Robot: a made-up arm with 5 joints.
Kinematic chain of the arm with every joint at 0, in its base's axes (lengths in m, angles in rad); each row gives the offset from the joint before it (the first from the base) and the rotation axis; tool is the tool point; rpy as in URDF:
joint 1: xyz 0.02 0 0.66 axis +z
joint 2: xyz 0 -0.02 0.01 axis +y
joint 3: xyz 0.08 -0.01 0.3 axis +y
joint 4: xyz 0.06 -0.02 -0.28 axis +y
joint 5: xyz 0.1 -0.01 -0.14 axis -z
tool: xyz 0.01 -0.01 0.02 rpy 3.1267 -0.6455 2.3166
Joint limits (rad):
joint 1: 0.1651..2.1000
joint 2: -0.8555..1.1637
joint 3: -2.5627..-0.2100
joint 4: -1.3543..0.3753
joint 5: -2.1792..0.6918
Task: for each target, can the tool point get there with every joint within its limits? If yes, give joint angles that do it. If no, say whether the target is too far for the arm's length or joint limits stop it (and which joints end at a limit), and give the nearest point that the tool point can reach.
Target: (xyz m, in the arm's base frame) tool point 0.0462 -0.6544 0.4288
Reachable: no: joint limits stop it (at a limit: joint 1, joint 2, joint 3, joint 4, joint 5) | nearest point 0.0532 -0.0696 0.3773 | short by 0.587 m
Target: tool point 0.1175 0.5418 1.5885
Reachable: no: too far | nearest point 0.0895 0.3861 1.3246 | short by 0.308 m
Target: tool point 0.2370 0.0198 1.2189
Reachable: yes | joints 0.3266 -0.6637 -1.1161 -0.1581 -1.4893
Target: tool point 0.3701 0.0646 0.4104
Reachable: yes | joints 0.3895 0.7435 -0.5687 0.0463 0.4266
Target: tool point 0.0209 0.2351 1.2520
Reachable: yes | joints 1.7971 0.1698 -2.2353 -1.1272 -1.2549
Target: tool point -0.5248 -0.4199 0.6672
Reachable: no: joint limits stop it (at a limit: joint 2, joint 3, joint 4) | nearest point -0.3171 -0.2598 1.0590 | short by 0.472 m
